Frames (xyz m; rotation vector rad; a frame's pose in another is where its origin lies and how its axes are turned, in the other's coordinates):
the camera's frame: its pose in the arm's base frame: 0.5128 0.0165 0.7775 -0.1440 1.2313 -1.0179
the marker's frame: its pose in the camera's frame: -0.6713 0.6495 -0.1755 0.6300 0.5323 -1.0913
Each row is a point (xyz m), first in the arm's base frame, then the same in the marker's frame.
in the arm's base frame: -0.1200 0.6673 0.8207
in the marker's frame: 0.8971 -0.1512 0.0507
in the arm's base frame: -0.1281 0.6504 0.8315
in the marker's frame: 0.9090 -0.1528 0.0687
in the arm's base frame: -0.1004 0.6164 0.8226
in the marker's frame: 0.8965 -0.1182 0.0942
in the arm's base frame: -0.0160 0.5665 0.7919
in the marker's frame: 0.8402 -0.0396 0.1289
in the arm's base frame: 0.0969 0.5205 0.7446
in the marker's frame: 0.7585 0.0589 0.1558
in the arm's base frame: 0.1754 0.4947 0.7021
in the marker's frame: 0.7009 0.1314 0.1638
